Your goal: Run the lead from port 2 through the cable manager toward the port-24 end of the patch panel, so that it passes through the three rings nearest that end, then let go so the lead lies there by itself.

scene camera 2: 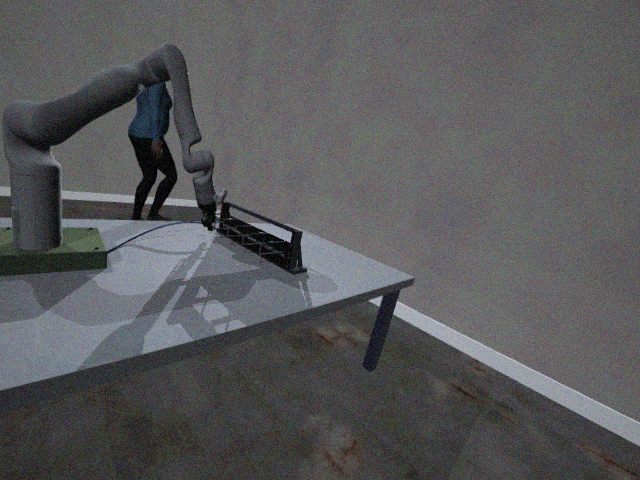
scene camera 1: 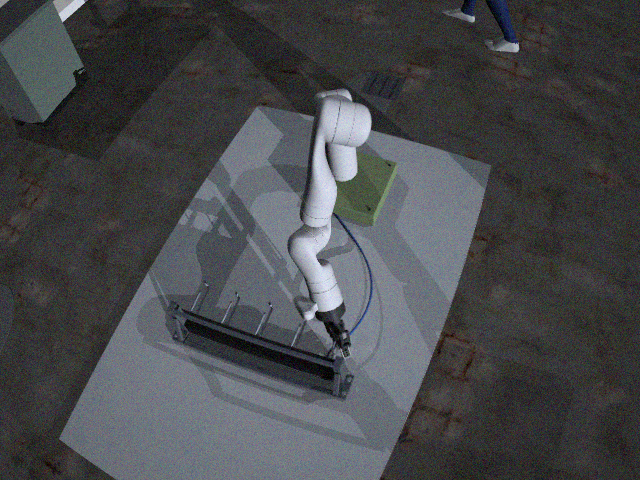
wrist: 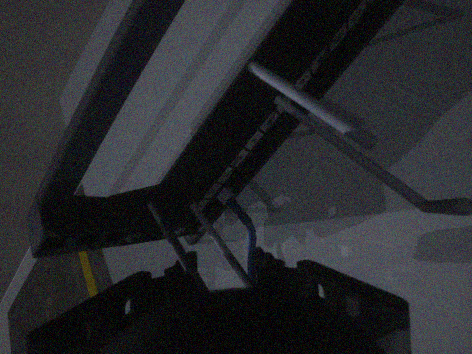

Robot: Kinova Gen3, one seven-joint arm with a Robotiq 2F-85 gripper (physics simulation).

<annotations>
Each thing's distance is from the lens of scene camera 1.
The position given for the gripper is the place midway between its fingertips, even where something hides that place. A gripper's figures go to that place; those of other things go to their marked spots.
gripper (scene camera 1: 343, 352): 1.37 m
black patch panel (scene camera 1: 245, 346): 1.40 m
</annotations>
